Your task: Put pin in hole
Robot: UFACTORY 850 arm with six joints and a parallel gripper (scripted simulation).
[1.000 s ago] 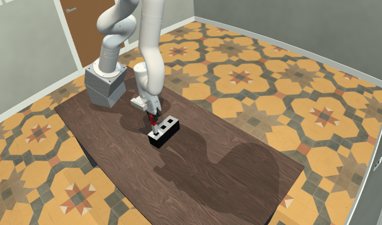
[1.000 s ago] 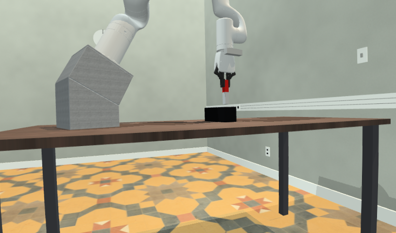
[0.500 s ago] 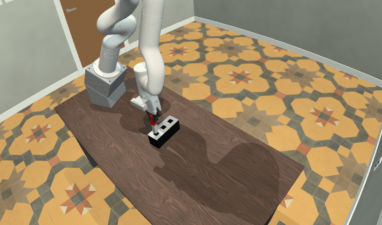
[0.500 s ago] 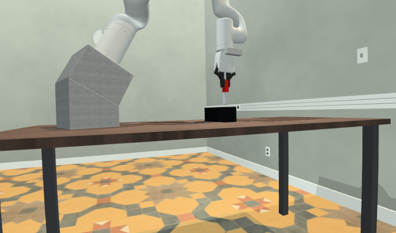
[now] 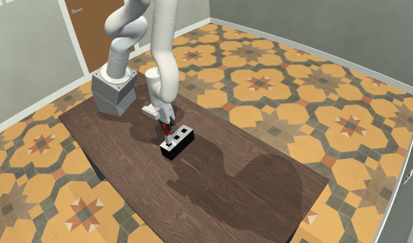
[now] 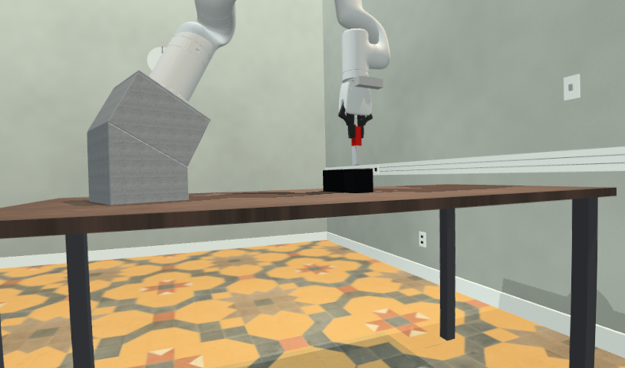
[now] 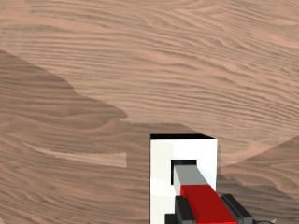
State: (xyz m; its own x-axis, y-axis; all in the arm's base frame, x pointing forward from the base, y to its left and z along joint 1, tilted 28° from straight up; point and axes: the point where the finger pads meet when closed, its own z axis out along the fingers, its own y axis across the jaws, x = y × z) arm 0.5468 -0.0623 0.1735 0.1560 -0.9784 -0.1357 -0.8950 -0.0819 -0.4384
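Now: hand 2 cm above the pin. The rest, counted from my hand: black block 15 cm below, 5 cm to the left, 1 cm behind.
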